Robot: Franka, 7 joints.
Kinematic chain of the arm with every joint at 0, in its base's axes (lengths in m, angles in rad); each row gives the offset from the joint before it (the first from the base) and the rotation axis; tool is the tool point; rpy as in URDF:
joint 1: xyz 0 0 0.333 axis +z
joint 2: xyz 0 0 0 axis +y
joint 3: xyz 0 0 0.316 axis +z
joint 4: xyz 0.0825 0 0 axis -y
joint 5: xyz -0.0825 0 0.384 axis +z
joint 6: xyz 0 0 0 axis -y
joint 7: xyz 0.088 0 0 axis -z
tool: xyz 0 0 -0.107 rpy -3.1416 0 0
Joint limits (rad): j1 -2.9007..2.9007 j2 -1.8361..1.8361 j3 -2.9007..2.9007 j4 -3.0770..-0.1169 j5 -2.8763..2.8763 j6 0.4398..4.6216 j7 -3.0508..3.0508
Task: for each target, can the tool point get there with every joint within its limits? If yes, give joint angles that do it. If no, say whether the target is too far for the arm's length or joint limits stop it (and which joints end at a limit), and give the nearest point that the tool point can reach.
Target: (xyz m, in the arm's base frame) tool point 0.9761 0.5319 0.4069
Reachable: no: too far | nearest point 0.7516 0.4096 0.3899 | short by 0.256 m
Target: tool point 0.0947 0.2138 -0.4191
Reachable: no: joint limits stop it (at a limit: joint 2) | nearest point 0.0967 0.2184 -0.3589 | short by 0.060 m
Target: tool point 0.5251 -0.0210 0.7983
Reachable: yes | joints 2.2654 -0.6906 -1.1742 -0.8958 1.9659 3.9751 -1.5065
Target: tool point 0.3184 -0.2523 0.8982
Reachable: yes | joints 0.5400 -0.6257 -0.8426 -1.7249 2.1388 1.6887 -0.6942
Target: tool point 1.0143 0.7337 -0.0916
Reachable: no: too far | nearest point 0.6583 0.4762 0.0574 | short by 0.464 m
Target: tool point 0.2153 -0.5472 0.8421
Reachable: yes | joints 1.5421 -0.8758 -1.1483 -0.8155 0.4021 3.9216 -1.6192
